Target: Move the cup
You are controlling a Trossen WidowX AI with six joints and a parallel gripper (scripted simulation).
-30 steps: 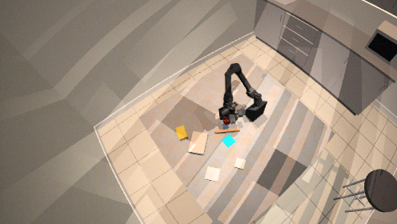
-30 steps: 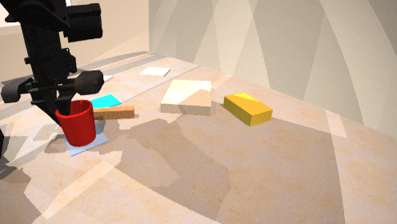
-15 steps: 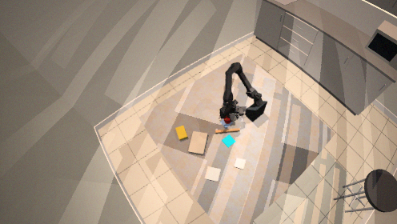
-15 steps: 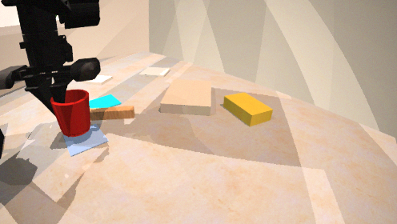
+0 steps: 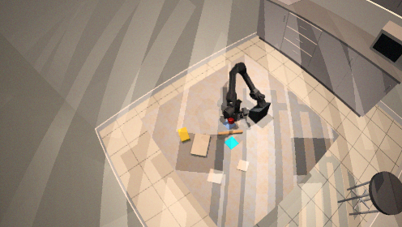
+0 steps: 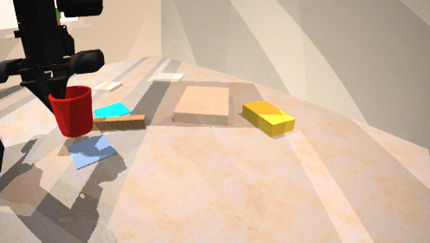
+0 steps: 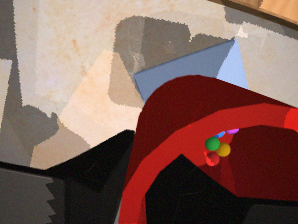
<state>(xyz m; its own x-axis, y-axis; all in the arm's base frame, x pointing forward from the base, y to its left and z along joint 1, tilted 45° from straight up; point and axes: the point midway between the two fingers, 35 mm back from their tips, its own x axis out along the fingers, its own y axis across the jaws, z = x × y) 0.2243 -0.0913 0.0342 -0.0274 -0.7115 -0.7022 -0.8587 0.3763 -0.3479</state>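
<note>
Right now my gripper tip is 3 cm short of the red cup and 2 cm to the left of it. Also, from my gripper tip: light blue pad (4 cm ahead, 2 cm to the right, 9 cm below); then wooden bar (9 cm ahead, 5 cm to the left, 8 cm below); then cyan pad (13 cm ahead, 12 cm to the left, 9 cm below).
</note>
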